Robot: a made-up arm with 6 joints.
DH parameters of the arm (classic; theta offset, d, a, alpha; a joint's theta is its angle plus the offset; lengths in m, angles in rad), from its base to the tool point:
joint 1: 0 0.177 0 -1.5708
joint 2: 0.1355 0 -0.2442 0
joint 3: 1.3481 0 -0.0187 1.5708
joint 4: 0 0.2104 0 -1.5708
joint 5: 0 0 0.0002 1.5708
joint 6: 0 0.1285 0 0
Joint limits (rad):
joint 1: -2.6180..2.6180
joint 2: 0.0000..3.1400
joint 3: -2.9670..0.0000
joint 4: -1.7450..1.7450
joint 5: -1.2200..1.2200
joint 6: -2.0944..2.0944
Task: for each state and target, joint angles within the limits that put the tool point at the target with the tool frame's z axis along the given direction. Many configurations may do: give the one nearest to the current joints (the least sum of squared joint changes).
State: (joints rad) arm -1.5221 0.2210 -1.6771 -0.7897 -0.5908 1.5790
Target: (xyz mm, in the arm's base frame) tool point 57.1 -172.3 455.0 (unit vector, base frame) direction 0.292 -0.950 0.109
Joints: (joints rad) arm -1.1973 0.7946 -0.9485 -0.5195 0.1513 1.5790
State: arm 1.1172 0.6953 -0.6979 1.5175 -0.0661 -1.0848
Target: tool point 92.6 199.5 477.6 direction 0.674 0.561 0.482
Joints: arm 1.5227 1.0860 -0.9543 0.9047 -0.9638 -1.0848
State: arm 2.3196 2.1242 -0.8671 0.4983 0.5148 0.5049
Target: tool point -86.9 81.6 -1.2 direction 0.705 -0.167 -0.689
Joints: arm 2.6158 2.4861 -0.7085 -0.3325 0.6967 0.5049
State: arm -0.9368 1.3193 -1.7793 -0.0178 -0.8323 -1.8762
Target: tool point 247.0 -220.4 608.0 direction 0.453 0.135 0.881
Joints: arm -0.8995 1.9501 -2.2958 -0.5436 -1.0128 -1.8762
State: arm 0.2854 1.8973 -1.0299 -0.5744 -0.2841 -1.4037
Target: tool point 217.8 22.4 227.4 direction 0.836 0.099 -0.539
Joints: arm 0.0879 1.1608 -0.4081 -0.2579 -0.0991 -1.4037
